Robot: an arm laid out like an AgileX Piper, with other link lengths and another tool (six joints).
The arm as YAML. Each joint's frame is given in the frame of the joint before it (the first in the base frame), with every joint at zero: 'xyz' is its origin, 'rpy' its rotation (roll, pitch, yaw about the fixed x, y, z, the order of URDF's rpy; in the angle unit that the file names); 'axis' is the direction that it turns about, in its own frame. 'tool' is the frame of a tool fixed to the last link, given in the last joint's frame.
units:
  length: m
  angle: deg
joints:
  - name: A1
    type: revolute
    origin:
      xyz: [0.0, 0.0, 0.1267]
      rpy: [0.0, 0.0, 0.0]
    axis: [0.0, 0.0, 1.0]
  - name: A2
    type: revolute
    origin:
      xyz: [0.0, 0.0, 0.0]
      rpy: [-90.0, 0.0, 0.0]
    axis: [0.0, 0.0, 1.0]
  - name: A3
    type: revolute
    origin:
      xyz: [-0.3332, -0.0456, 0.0]
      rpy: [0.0, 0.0, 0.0]
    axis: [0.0, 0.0, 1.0]
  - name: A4
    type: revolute
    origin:
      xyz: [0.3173, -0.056, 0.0]
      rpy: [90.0, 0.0, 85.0]
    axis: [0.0, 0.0, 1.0]
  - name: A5
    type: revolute
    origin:
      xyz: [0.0, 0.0, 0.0]
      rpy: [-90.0, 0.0, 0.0]
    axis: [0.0, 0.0, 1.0]
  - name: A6
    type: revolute
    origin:
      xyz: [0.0, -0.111, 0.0]
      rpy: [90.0, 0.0, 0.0]
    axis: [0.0, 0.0, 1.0]
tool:
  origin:
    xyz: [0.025, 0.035, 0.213]
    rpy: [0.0, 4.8, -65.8]
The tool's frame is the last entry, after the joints.
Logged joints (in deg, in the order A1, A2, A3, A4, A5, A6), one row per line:
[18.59, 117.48, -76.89, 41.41, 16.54, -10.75]
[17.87, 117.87, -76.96, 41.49, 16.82, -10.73]
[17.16, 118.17, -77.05, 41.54, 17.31, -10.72]
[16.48, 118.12, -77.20, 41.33, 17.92, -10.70]
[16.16, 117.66, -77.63, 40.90, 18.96, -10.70]
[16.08, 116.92, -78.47, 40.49, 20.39, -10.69]
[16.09, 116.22, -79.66, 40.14, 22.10, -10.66]
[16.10, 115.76, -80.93, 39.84, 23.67, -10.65]
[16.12, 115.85, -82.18, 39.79, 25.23, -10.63]
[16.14, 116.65, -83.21, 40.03, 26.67, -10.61]
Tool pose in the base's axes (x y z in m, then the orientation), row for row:
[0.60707, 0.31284, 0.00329, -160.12, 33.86, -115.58]
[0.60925, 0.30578, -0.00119, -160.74, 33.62, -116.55]
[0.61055, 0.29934, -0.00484, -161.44, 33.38, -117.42]
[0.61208, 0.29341, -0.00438, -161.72, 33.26, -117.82]
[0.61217, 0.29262, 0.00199, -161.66, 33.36, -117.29]
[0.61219, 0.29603, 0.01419, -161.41, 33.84, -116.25]
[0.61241, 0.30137, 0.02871, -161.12, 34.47, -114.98]
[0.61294, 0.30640, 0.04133, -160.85, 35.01, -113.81]
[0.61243, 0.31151, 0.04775, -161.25, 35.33, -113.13]
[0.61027, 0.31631, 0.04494, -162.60, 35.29, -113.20]
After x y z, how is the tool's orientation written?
As angles about the fixed x, y, z axes (roll, pitch, yaw), in degrees.
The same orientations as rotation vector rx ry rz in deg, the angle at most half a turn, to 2 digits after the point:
[-68.87, 123.45, 1.97]
[-68.31, 124.31, 2.06]
[-67.90, 125.13, 2.29]
[-67.68, 125.50, 2.34]
[-68.17, 125.11, 2.57]
[-68.88, 124.14, 3.07]
[-69.72, 122.94, 3.74]
[-70.49, 121.85, 4.34]
[-71.26, 121.33, 5.30]
[-71.99, 121.66, 6.69]

